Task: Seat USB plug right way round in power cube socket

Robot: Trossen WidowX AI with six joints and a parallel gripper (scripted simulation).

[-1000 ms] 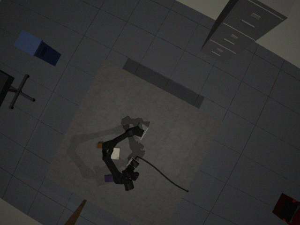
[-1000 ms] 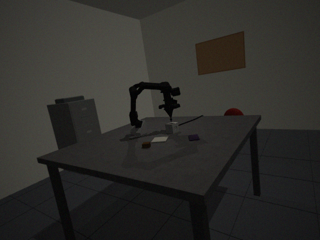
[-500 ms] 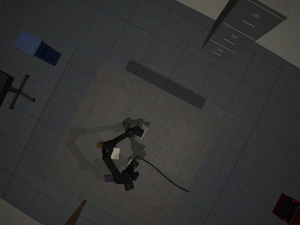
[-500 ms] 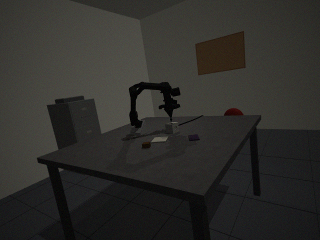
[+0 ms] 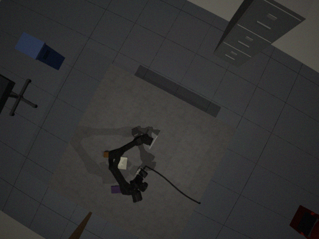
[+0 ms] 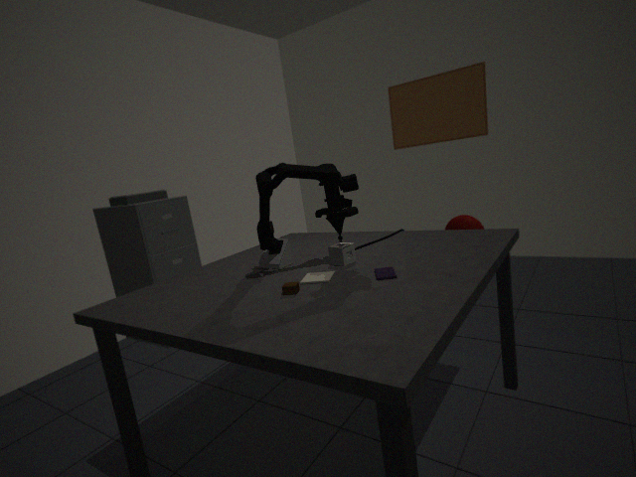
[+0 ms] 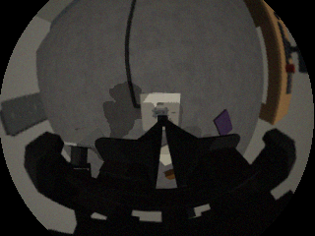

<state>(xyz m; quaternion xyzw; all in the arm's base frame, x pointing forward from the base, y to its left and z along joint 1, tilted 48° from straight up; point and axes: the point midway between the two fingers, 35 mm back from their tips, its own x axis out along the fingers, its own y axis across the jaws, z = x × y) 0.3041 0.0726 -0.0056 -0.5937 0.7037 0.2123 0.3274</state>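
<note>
The USB plug lies 2 cm below my gripper tip. Round my gripper tip: purple block 24 cm ahead, 12 cm to the right, 12 cm below; then white pad 20 cm to the right, 12 cm below.
</note>
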